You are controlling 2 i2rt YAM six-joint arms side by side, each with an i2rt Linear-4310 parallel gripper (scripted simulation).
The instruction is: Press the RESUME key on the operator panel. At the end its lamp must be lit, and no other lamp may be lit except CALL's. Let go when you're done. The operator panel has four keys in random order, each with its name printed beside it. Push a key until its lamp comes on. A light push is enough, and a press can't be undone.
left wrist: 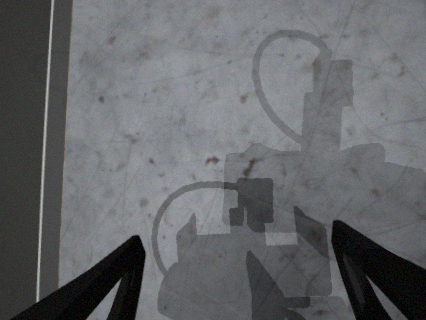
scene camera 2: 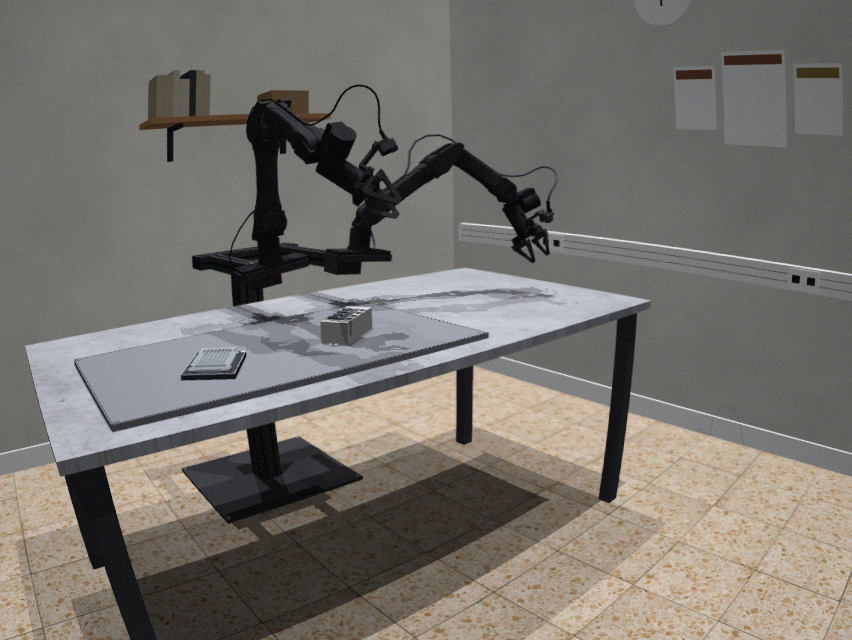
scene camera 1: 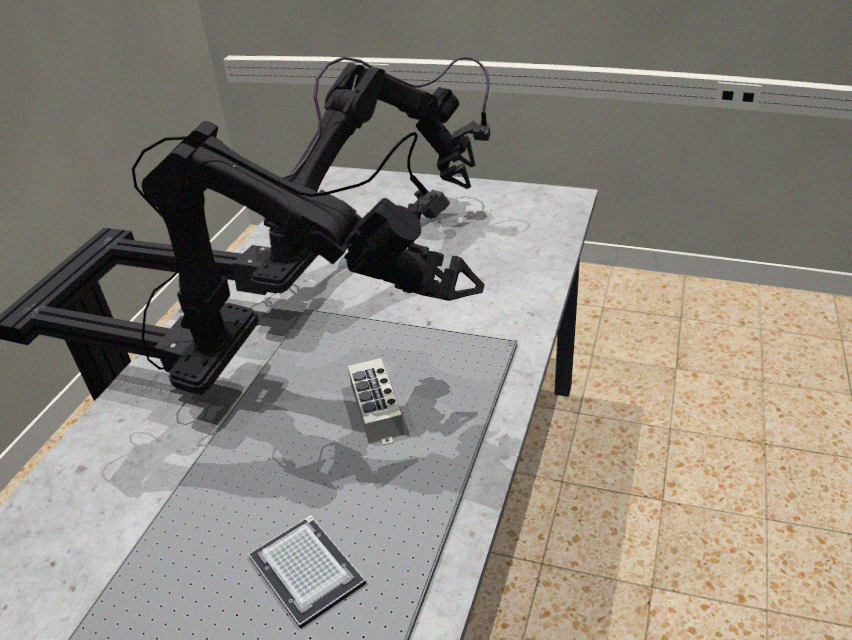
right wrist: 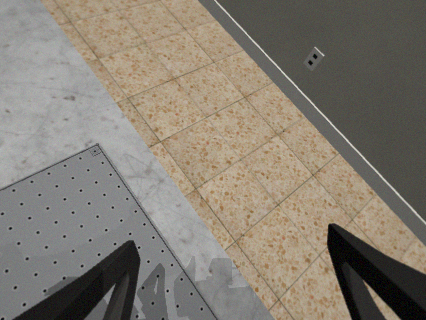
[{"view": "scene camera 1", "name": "left gripper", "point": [471, 176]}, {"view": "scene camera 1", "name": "right gripper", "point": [466, 285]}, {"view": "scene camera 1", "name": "well plate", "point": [302, 572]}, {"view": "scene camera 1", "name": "operator panel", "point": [385, 422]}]
